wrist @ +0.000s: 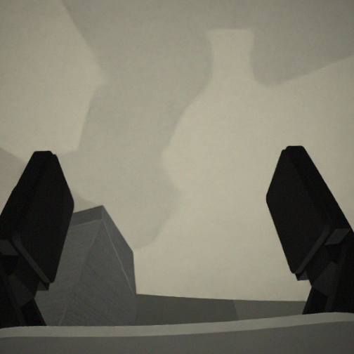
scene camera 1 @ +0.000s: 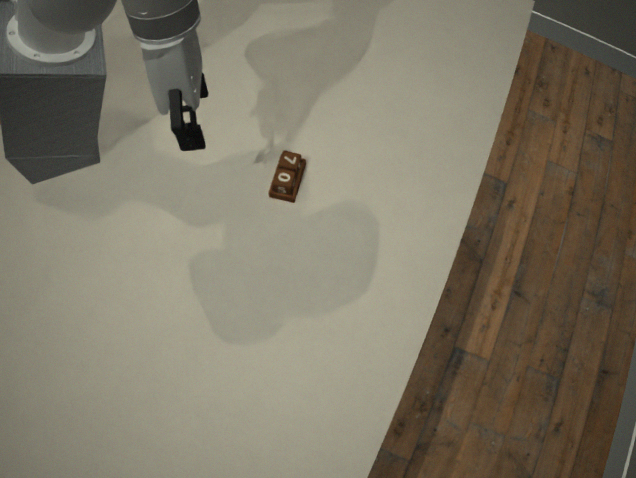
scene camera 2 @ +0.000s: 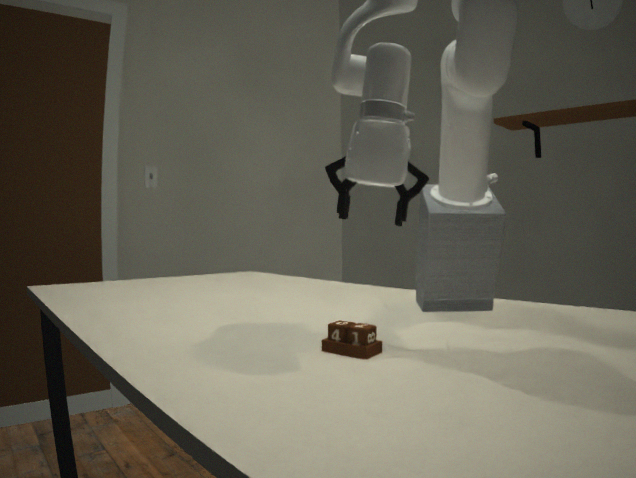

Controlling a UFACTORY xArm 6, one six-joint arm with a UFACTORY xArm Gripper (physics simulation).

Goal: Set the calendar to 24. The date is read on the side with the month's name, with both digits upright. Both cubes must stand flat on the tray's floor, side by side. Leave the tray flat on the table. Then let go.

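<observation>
The small brown tray (scene camera 1: 282, 197) (scene camera 2: 349, 350) lies flat on the table and holds two brown cubes side by side. In scene camera 2, the left cube (scene camera 1: 283, 177) (scene camera 2: 336, 335) shows an upright 4, and the right cube (scene camera 1: 290, 160) (scene camera 2: 355, 337) shows an upright 1 and a sideways figure like an 8 on its end. In scene camera 1, their tops show 0 and 7. No month's name is legible, and the tray's far side is hidden. My gripper (scene camera 1: 197, 114) (scene camera 2: 371, 219) (wrist: 170, 174) is open and empty, high above the table, away from the tray toward the base.
The grey pedestal (scene camera 1: 51, 118) (scene camera 2: 457, 256) (wrist: 100, 270) under the arm stands behind the tray, to the right in scene camera 2. The pale table (scene camera 1: 154, 385) (scene camera 2: 359, 426) ends at a curved edge beside the wooden floor (scene camera 1: 514, 308). A wall shelf (scene camera 2: 570, 114) is at the right.
</observation>
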